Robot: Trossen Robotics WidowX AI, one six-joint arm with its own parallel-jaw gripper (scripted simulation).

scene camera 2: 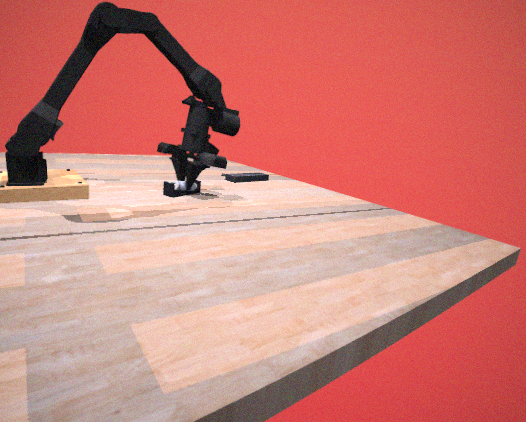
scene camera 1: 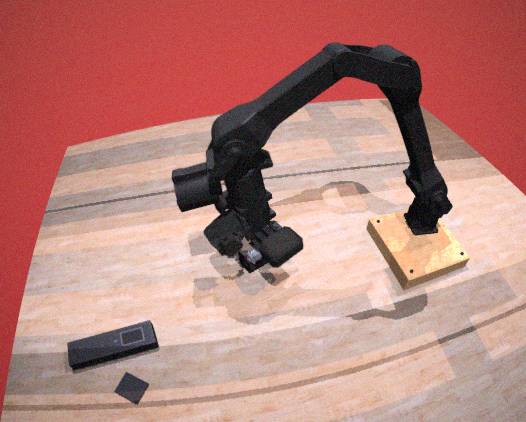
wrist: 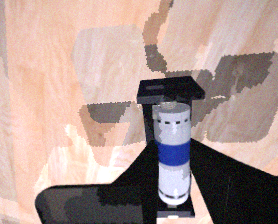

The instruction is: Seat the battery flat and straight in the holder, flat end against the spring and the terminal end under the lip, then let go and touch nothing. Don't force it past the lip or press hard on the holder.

Scene:
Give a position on a flat black remote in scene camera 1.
At 136,338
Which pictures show my gripper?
Scene camera 2, scene camera 1 and the wrist view: all of them.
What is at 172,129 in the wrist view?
A battery.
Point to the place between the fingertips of my gripper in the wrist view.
170,144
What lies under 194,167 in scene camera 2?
My gripper.

